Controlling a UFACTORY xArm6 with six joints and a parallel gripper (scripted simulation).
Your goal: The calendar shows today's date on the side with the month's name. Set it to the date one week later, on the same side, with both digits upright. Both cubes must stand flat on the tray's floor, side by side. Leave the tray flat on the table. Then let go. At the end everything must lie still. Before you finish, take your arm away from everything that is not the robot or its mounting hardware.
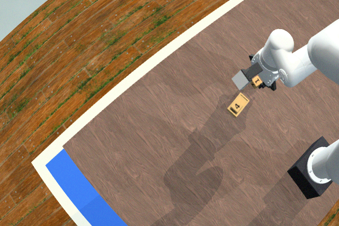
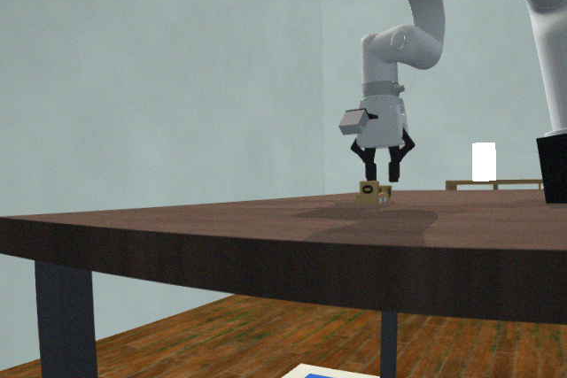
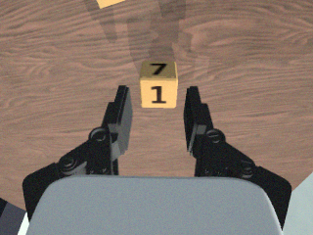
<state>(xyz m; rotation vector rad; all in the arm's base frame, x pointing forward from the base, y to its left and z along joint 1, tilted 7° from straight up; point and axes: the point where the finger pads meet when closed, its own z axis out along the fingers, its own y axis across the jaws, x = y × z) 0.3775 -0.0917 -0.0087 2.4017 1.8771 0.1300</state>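
My gripper is now 40 mm above the wooden cube. The rest, counted from my hand: tray: 110 mm to the left, 50 mm below.
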